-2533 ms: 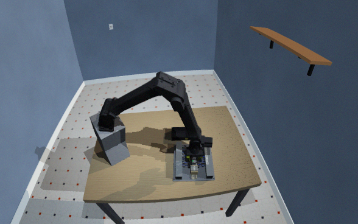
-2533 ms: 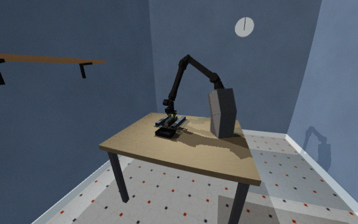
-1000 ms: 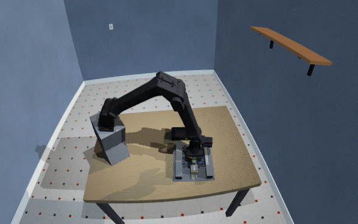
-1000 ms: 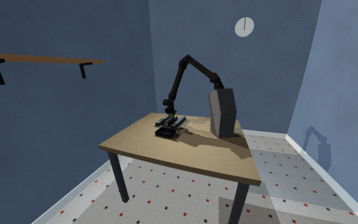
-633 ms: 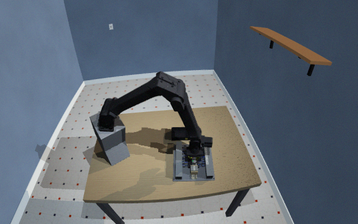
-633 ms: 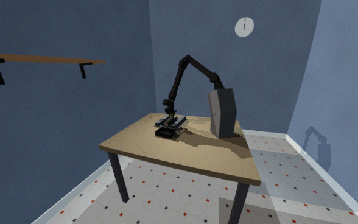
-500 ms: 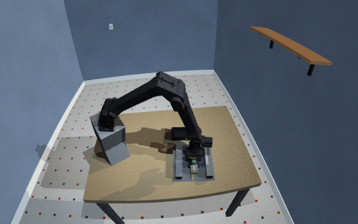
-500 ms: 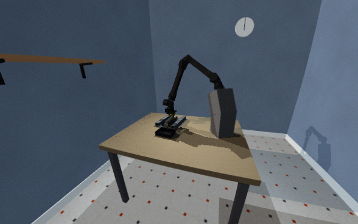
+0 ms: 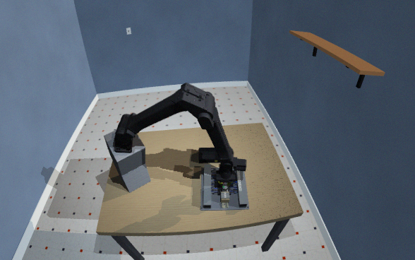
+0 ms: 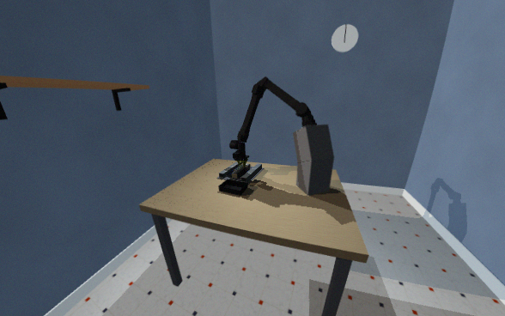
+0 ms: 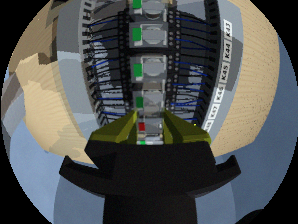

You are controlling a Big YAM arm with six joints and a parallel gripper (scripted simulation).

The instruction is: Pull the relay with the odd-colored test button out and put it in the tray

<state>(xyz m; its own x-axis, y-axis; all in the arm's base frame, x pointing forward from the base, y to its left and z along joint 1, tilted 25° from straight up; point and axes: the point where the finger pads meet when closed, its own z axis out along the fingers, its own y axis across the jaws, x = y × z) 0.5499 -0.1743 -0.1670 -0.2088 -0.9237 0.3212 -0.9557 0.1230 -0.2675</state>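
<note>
My gripper is now right at the relay. From my hand the other things lie so: black tray 280 mm to the left, 30 mm below, 10 mm behind.
</note>
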